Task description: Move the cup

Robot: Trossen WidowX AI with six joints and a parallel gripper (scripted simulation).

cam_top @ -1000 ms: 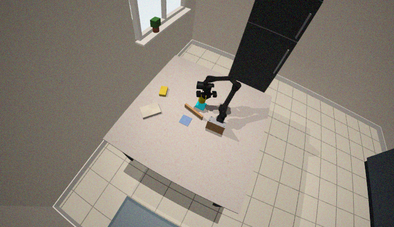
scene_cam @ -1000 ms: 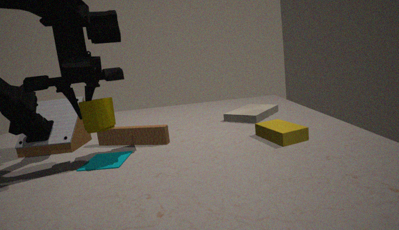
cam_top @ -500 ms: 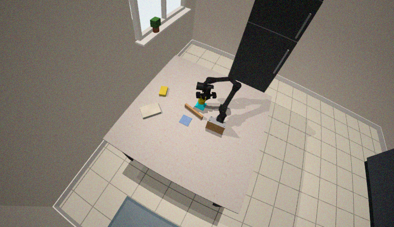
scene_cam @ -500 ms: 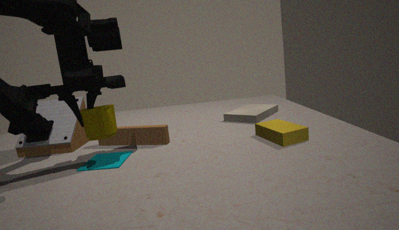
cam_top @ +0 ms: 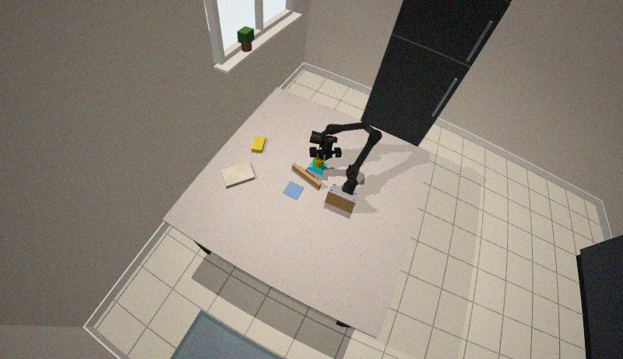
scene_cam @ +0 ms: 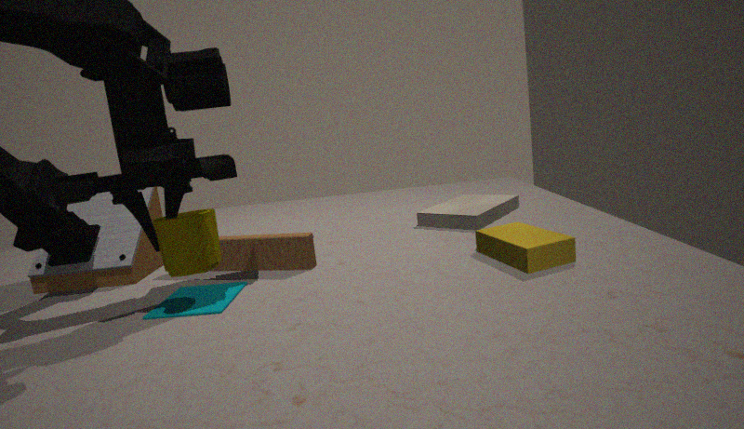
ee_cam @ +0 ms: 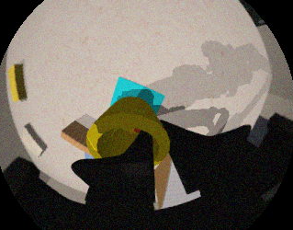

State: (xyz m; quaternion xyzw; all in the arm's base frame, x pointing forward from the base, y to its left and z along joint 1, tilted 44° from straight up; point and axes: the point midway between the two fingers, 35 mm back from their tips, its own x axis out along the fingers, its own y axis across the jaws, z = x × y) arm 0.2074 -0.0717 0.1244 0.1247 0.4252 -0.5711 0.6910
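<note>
Right now my gripper tip is 80 mm above the cyan pad, 20 mm short of it and 10 mm to the right of it. Also, from my gripper tip: wooden bar (120 mm to the left, 60 mm below, 60 mm ahead); yellow cup (20 mm ahead, 10 mm to the left).
</note>
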